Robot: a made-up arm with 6 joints.
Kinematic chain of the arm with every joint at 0, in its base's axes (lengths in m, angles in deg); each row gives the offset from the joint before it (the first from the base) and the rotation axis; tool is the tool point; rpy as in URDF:
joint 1: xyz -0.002 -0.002 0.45 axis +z
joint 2: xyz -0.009 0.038 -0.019 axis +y
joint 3: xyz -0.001 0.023 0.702 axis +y
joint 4: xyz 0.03 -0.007 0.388 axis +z
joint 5: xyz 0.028 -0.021 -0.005 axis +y
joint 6: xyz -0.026 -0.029 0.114 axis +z
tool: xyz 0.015 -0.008 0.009 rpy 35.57 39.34 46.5
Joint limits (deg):
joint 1: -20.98..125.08
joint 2: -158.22..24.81
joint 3: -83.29..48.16
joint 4: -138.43..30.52
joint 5: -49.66..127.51
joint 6: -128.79..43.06
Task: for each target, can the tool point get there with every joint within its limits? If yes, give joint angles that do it. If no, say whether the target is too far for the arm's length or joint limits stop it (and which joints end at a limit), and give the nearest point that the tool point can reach.
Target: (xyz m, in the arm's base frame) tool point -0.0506 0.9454 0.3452
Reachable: no: joint limits stop it (at a limit: joint 2, joint 3) | nearest point -0.0387 0.7144 0.9928 | short by 0.688 m
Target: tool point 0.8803 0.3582 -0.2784
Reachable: no: joint limits stop it (at a limit: joint 2, joint 3, joint 4) | nearest point 0.1948 0.0783 -0.4018 | short by 0.751 m
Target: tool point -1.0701 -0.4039 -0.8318
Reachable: no: too far | nearest point -0.7748 -0.2928 -0.4799 | short by 0.473 m
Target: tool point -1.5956 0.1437 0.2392
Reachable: no: too far | nearest point -1.2205 0.1094 0.2846 | short by 0.379 m
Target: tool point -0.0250 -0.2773 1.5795
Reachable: yes | joints 82.24 -23.61 22.65 -44.80 11.60 17.83
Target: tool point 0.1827 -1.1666 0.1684
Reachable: yes | joints 100.95 -107.37 13.44 -69.32 -10.68 29.54
